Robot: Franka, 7 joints.
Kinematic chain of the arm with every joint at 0, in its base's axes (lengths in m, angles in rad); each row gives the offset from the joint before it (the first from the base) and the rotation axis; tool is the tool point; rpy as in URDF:
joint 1: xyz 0 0 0.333 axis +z
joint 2: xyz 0 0 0 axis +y
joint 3: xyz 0 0 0.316 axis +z
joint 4: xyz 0.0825 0 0 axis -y
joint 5: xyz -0.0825 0 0.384 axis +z
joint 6: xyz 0 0 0 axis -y
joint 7: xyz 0.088 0 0 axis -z
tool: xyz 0 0 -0.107 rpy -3.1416 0 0
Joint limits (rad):
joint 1: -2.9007..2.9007
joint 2: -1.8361..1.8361
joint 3: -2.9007..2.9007
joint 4: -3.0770..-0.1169
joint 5: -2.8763..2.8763
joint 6: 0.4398..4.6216
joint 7: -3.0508..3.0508
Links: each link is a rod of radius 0.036 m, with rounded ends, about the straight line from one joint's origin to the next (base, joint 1, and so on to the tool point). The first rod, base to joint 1, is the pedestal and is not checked.
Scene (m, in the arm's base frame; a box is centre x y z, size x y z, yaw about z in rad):
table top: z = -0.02
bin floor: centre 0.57 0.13 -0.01 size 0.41 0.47 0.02 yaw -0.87
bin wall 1: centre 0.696 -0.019 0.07 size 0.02 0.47 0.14 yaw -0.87
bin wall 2: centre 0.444 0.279 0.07 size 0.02 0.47 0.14 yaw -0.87
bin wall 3: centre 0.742 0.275 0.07 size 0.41 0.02 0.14 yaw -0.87
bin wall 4: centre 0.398 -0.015 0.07 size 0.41 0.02 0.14 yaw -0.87
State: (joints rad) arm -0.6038 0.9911 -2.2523 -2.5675 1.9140 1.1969 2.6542
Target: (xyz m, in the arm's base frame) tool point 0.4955 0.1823 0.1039
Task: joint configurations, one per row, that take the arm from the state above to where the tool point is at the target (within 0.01 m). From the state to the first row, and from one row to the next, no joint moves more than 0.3 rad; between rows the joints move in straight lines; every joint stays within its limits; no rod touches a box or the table.
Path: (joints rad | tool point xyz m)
1: -0.3494 0.9267 -2.0271 -2.4973 1.9041 1.1418 2.6542 | -0.1547 -0.4190 0.4295
2: -0.0950 0.8623 -1.8018 -2.4272 1.8942 1.0868 2.6542 | 0.0364 -0.4705 0.3723
3: 0.1593 0.7979 -1.5766 -2.3570 1.8843 1.0317 2.6542 | 0.2438 -0.4241 0.3239
4: 0.4137 0.7335 -1.3513 -2.2869 1.8744 0.9767 2.6542 | 0.4174 -0.2792 0.2899
5: 0.6681 0.6691 -1.1261 -2.2167 1.8645 0.9216 2.6542 | 0.5108 -0.0616 0.2749
6: 0.9225 0.6047 -0.9009 -2.1466 1.8546 0.8665 2.6542 | 0.4955 0.1823 0.2809
7: 0.9067 0.7882 -0.8481 -2.0954 1.8884 0.9617 2.6542 | 0.5015 0.1885 0.1947
8: 0.8908 0.9718 -0.7952 -2.0442 1.9222 1.0568 2.6542 | 0.4955 0.1823 0.1039

